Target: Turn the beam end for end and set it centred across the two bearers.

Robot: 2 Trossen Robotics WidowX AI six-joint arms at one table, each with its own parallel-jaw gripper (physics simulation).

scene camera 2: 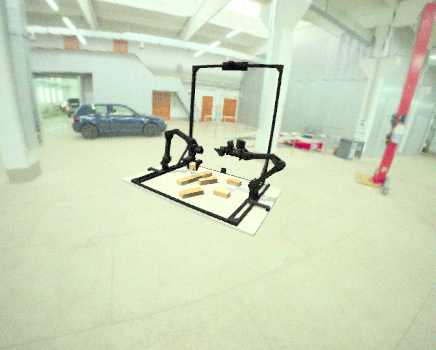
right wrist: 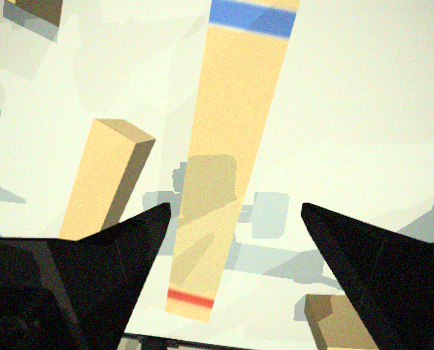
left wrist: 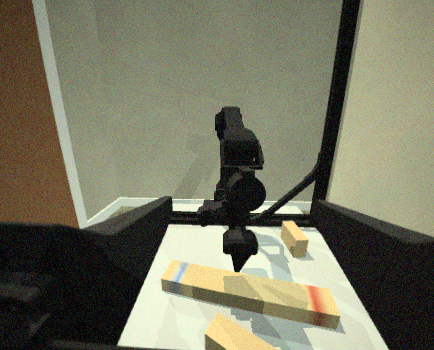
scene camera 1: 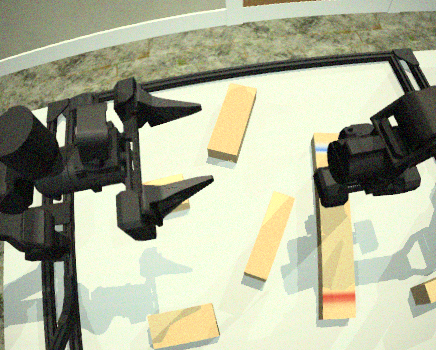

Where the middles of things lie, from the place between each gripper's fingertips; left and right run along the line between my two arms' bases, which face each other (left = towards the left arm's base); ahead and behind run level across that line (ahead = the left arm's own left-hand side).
Scene:
Now: right hand 20 mm past the long beam (scene camera 1: 336, 279), 20 mm to the right of it and 70 mm above it.
My left gripper is now 40 mm past the long beam, 220 mm to the left of it and 320 mm above it.

